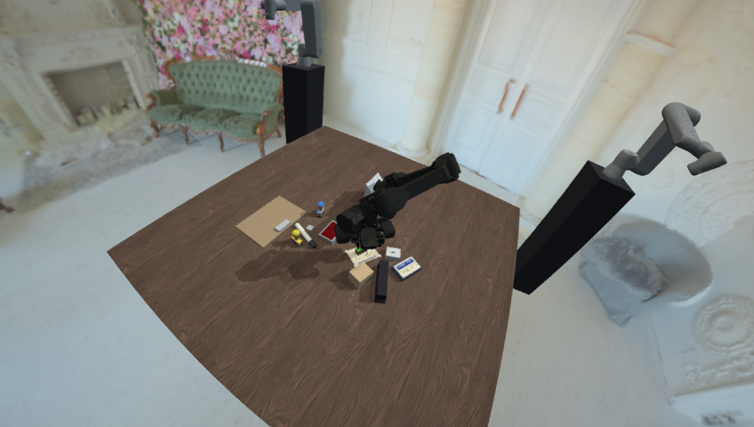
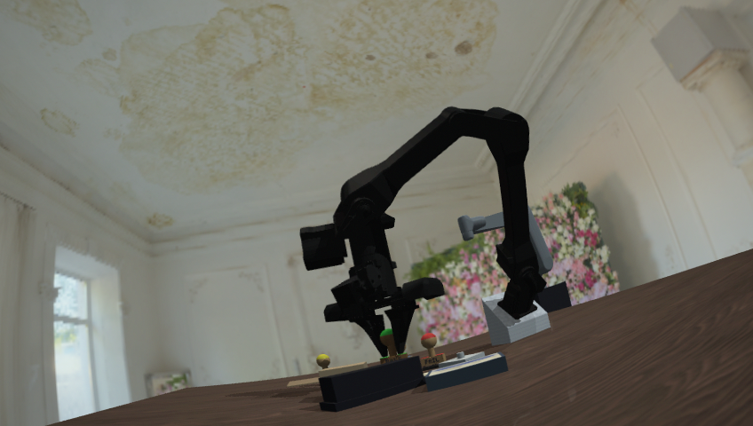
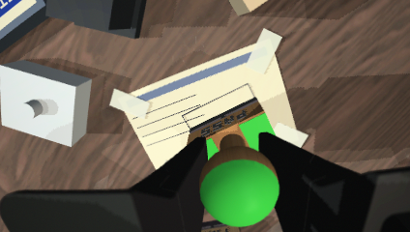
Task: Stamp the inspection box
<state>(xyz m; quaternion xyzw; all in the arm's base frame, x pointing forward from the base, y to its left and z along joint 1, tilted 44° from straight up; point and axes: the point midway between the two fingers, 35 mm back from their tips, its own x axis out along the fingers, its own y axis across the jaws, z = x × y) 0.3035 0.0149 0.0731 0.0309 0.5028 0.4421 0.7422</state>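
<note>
Now: the cream card 5 cm below my gripper tip, 1 cm to the left of it and 1 cm behind it. The rest, counted from my gripper tip: green-knobbed stamp (right at my gripper tip); cardboard box (9 cm ahead, 4 cm to the left, 2 cm below); red-knobbed stamp (9 cm behind, 5 cm to the right, 2 cm below).
</note>
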